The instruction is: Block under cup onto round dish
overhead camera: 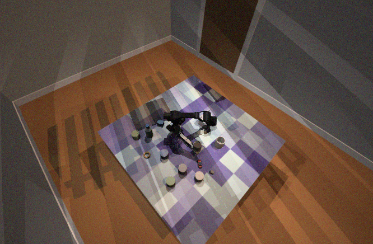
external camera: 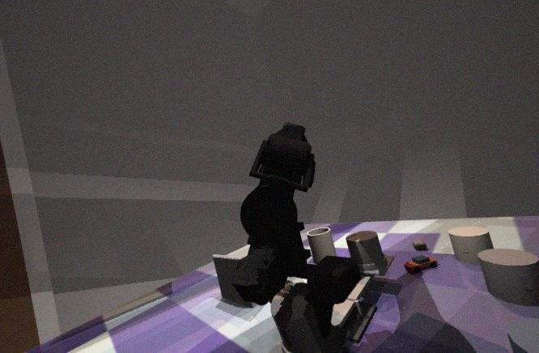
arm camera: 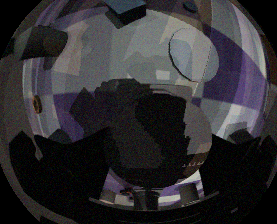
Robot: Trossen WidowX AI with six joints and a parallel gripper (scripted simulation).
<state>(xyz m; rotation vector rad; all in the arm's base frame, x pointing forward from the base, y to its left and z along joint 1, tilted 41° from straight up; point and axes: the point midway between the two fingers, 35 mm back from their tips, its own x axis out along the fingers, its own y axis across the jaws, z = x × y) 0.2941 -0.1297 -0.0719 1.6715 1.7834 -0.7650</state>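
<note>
Right now my gripper tip is 10 mm above the block. The rest, counted from my gripper tip: bottle 210 mm ahead, 140 mm to the right, 40 mm above; balance beam 140 mm to the left, 30 mm below; red toy car 370 mm to the left, 60 mm below, 60 mm ahead.
</note>
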